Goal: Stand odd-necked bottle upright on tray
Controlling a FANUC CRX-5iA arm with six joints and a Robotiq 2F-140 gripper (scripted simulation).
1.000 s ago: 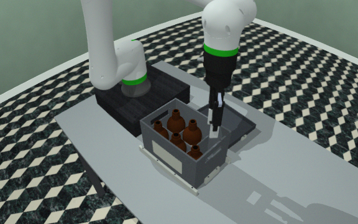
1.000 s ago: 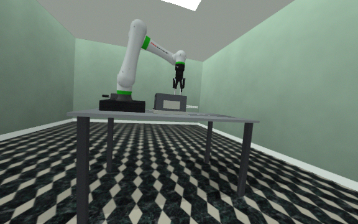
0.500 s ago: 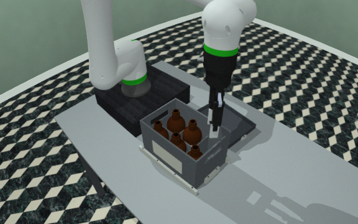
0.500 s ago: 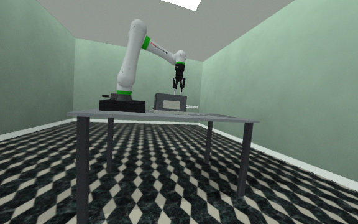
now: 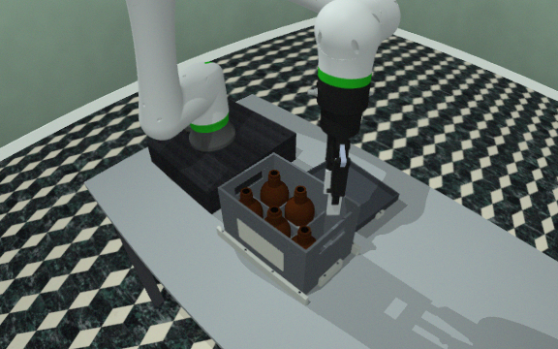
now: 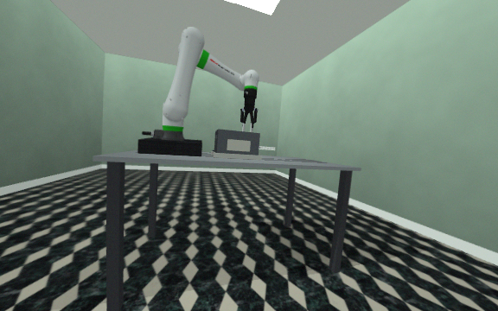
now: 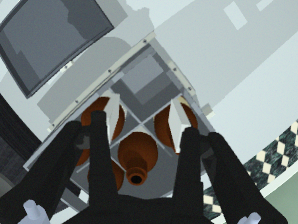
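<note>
Now: the crate 130 mm below my hand, 80 mm behind it and 60 mm to the right of it. Round my hand: glass bottle (170 mm behind, 130 mm below, 30 mm to the right); then brown bottle (130 mm below, 100 mm to the right, 70 mm behind); then dark grey tray (200 mm to the left, 200 mm below, 140 mm behind).
</note>
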